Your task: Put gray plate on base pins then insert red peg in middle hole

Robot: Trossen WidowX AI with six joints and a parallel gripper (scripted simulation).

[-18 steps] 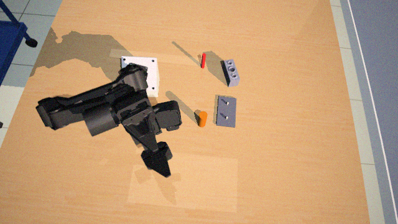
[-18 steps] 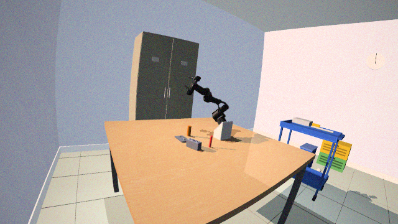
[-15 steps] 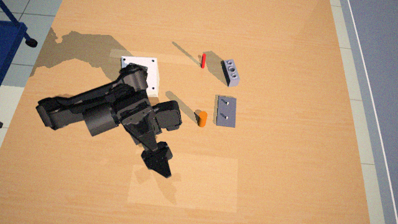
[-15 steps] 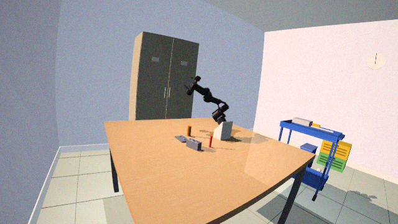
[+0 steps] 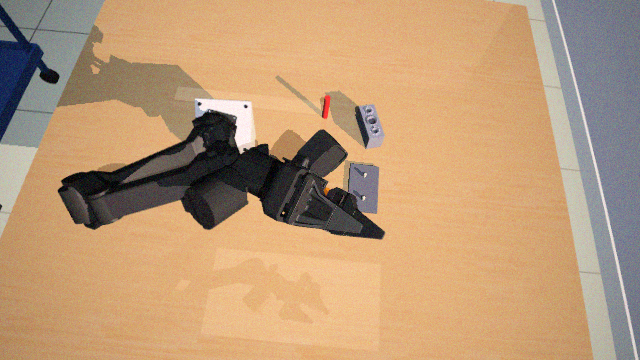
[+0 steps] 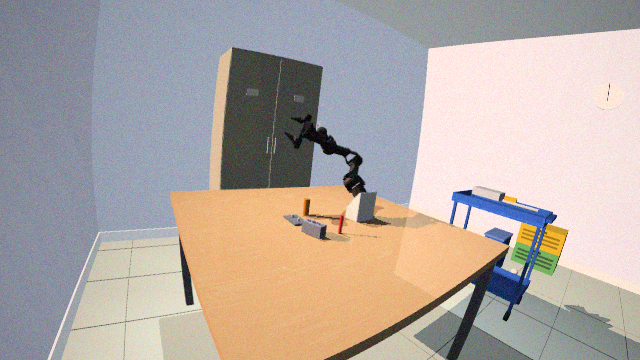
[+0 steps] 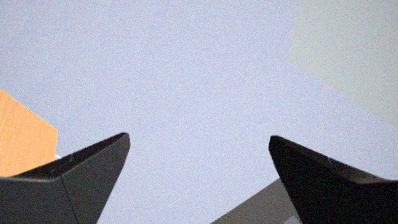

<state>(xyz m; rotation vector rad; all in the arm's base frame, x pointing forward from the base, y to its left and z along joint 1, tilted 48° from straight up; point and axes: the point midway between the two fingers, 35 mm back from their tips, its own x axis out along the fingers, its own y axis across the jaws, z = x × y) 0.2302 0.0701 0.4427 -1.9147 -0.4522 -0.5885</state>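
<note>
Now: the gray plate 20 mm ahead of my gripper tip, 420 mm to the left of it and 390 mm below it. Round my gripper tip: orange cylinder (60 mm behind, 190 mm to the left, 380 mm below); base (30 mm ahead, 260 mm to the left, 410 mm below); red peg (90 mm behind, 440 mm to the left, 380 mm below).
</note>
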